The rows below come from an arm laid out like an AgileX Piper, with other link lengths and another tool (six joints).
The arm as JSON. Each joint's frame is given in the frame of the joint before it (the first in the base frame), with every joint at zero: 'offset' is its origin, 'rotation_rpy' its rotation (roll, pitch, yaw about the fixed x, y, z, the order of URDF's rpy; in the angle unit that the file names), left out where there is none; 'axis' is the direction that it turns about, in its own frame. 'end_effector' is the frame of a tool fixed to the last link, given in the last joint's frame.
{
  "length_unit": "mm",
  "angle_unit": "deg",
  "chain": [
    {
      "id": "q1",
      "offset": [
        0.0,
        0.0,
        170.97
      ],
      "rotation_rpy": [
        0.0,
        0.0,
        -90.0
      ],
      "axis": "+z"
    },
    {
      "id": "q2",
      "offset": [
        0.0,
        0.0,
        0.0
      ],
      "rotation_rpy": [
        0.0,
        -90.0,
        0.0
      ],
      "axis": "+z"
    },
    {
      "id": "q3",
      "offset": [
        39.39,
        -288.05,
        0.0
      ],
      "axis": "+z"
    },
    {
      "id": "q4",
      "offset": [
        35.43,
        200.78,
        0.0
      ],
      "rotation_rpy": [
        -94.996,
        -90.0,
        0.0
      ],
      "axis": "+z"
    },
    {
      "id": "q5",
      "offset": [
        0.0,
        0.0,
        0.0
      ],
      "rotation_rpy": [
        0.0,
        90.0,
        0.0
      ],
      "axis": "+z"
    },
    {
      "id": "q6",
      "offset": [
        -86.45,
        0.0,
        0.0
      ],
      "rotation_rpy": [
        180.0,
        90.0,
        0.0
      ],
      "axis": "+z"
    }
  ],
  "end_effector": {
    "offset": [
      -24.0,
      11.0,
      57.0
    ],
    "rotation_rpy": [
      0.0,
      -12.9,
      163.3
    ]
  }
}
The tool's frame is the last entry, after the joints.
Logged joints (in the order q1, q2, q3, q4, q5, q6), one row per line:
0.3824, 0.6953, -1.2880, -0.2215, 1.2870, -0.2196
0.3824, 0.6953, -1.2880, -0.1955, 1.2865, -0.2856
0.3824, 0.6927, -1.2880, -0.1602, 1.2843, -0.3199
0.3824, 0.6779, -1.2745, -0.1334, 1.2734, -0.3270
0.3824, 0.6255, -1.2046, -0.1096, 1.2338, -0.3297
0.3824, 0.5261, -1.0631, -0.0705, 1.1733, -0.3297
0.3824, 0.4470, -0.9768, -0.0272, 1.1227, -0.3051
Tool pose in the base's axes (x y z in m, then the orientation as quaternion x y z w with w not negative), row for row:
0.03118, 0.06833, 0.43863, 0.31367, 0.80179, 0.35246, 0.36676
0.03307, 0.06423, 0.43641, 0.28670, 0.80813, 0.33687, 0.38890
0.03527, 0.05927, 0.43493, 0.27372, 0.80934, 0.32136, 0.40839
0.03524, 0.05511, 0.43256, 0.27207, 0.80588, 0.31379, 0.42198
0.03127, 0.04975, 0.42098, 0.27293, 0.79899, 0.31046, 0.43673
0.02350, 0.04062, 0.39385, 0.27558, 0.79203, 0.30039, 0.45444
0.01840, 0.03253, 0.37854, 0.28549, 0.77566, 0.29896, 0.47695
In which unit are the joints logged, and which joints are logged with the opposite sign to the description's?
The joints are logged in radians. Opposite sign: q4.
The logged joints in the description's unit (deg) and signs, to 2 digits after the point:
21.91, 39.84, -73.80, 12.69, 73.74, -12.58
21.91, 39.84, -73.80, 11.20, 73.71, -16.36
21.91, 39.69, -73.80, 9.18, 73.58, -18.33
21.91, 38.84, -73.02, 7.64, 72.96, -18.74
21.91, 35.84, -69.02, 6.28, 70.69, -18.89
21.91, 30.14, -60.91, 4.04, 67.23, -18.89
21.91, 25.61, -55.97, 1.56, 64.33, -17.48

